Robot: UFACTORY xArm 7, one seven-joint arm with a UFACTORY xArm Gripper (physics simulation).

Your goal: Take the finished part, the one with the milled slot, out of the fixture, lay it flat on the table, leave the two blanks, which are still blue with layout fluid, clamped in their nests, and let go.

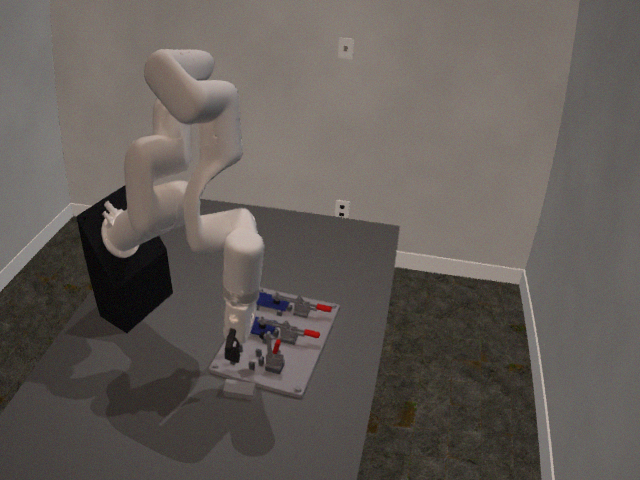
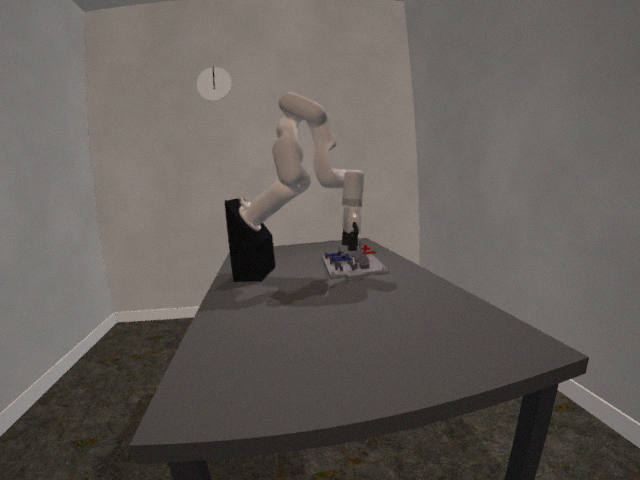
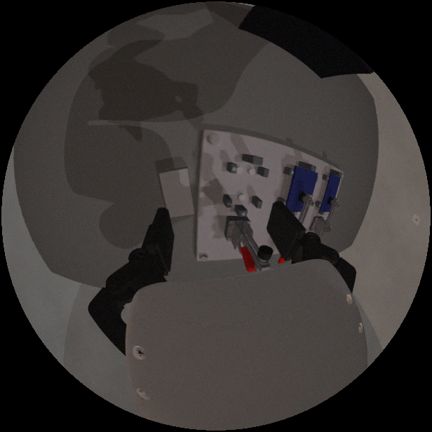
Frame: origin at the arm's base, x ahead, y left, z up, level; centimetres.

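Seen in the pictures: gripper, fingertip midpoint: [image 1: 237,345] [image 2: 348,247]; arm's base, link origin: [image 1: 120,234] [image 2: 249,219].
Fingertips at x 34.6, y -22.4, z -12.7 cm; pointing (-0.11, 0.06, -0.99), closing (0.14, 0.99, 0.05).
Pixels of each thing's top centre, then the offset from my fingertips to it. "pt": a spot on its surface instead.
- finished part, top centre: [image 1: 239,387] [image 2: 355,273] dz -9.3, dx +0.2, dy -4.6 cm
- fixture board, surface spot: [image 1: 290,381] [image 2: 377,268] pt dz -9.8, dx +11.8, dy -0.9 cm
The finished part [image 1: 238,388] [image 3: 176,192], a pale grey block, lies on the table beside the fixture board [image 1: 290,381] [image 2: 379,269] [image 3: 215,245], close along its edge. It looks flat; its slot cannot be made out. The two blue blanks, one [image 1: 272,302] [image 3: 331,192] at the far end and one [image 1: 262,328] [image 3: 301,187] in the middle, sit in their nests under clamp arms. The third nest is empty, its clamp [image 1: 273,360] [image 3: 237,227] swung up. My gripper [image 1: 233,360] [image 2: 351,249] [image 3: 222,218] is open and empty, above the board near the empty nest, with the part off to one side.
Red clamp handles [image 1: 311,333] [image 3: 248,258] stick out along one side of the board, and the raised clamp stands near my fingers. Small stop blocks and pins [image 3: 252,159] rise around the empty nest. The black pedestal [image 1: 129,289] [image 2: 250,253] carries the arm's base.
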